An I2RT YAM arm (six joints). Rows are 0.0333 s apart.
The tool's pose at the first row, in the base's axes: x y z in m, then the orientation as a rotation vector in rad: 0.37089, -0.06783, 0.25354, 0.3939, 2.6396, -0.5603
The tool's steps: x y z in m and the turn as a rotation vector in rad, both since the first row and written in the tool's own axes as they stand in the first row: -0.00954, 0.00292, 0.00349, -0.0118, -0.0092, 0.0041; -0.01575, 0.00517, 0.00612, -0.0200, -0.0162, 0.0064; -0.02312, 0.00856, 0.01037, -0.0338, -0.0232, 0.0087; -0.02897, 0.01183, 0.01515, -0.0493, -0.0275, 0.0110; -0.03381, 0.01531, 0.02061, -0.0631, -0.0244, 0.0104; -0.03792, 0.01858, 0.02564, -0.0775, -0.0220, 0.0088
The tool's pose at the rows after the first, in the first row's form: 0.38143, -0.06856, 0.25395, 0.3922, 2.6315, -0.5437; 0.38853, -0.06889, 0.25380, 0.3900, 2.6255, -0.5325; 0.39758, -0.06914, 0.25245, 0.3862, 2.6203, -0.5138; 0.40544, -0.06944, 0.25002, 0.3828, 2.6178, -0.4927; 0.41272, -0.06967, 0.24651, 0.3790, 2.6230, -0.4742; 0.41913, -0.06977, 0.24309, 0.3735, 2.6278, -0.4554
